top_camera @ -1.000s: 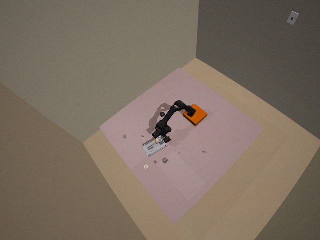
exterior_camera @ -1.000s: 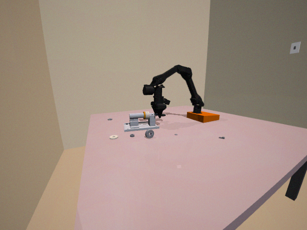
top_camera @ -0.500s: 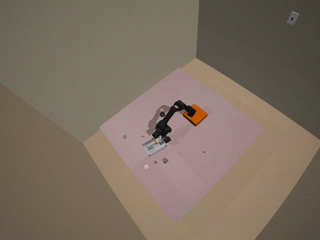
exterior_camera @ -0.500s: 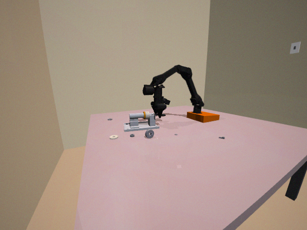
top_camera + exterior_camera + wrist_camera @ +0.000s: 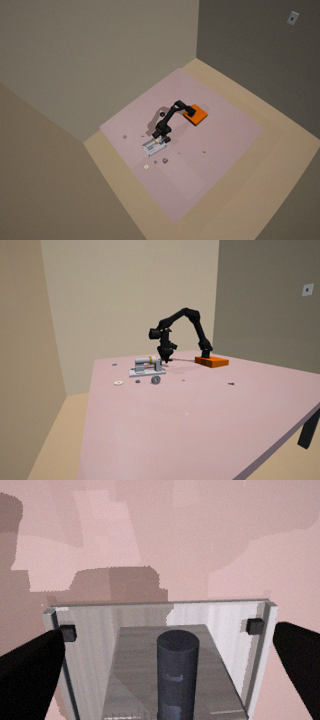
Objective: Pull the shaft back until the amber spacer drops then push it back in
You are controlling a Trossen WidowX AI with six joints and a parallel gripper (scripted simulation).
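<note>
Now: the amber spacer 10 cm ahead of my gripper tip, 3 cm to the right of it and 2 cm above it. From my gripper tip the other things lie so: nut (23 cm ahead, 10 cm to the left, 6 cm below); then cream washer (33 cm ahead, 6 cm to the left, 6 cm below).
</note>
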